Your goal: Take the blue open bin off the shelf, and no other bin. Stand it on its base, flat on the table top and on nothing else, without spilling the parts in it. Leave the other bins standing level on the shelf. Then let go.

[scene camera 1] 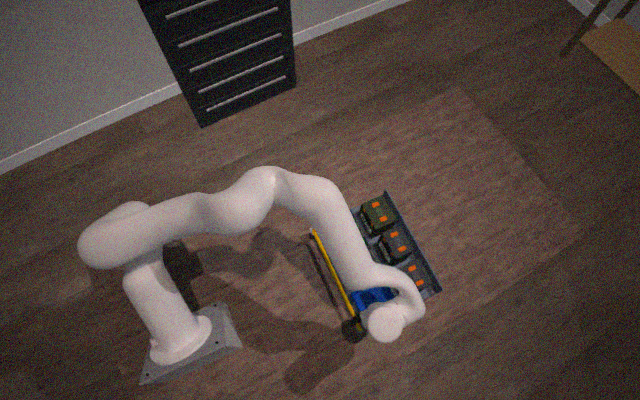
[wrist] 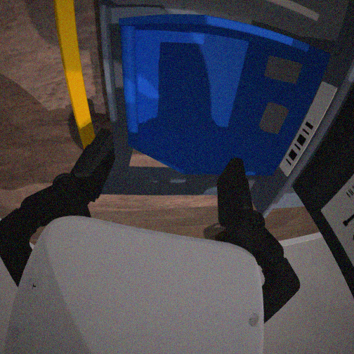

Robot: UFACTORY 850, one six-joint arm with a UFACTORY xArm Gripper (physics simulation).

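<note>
The blue open bin point(scene camera 1: 370, 298) point(wrist: 190, 100) sits in the dark grey shelf point(scene camera 1: 425, 261) point(wrist: 145, 181), partly covered by my arm in the scene view. Its open inside shows in the wrist view, with two flat grey-brown patches toward the right; I cannot tell if these are parts or openings. My gripper point(wrist: 169, 156) is open and empty. In the wrist view its left fingertip is beside the shelf's left side, and its right fingertip overlaps the bin's lower edge. Contact cannot be told. In the scene view the arm's end hides most of the gripper.
A yellow strip point(scene camera 1: 330, 270) point(wrist: 72, 70) runs along the shelf's near side. Dark cases with orange latches point(scene camera 1: 382, 215) point(scene camera 1: 395, 245) point(scene camera 1: 414, 276) stand on the shelf's far side. A black case point(wrist: 327, 155) is close on the right. A drawer cabinet point(scene camera 1: 240, 62) stands at the back.
</note>
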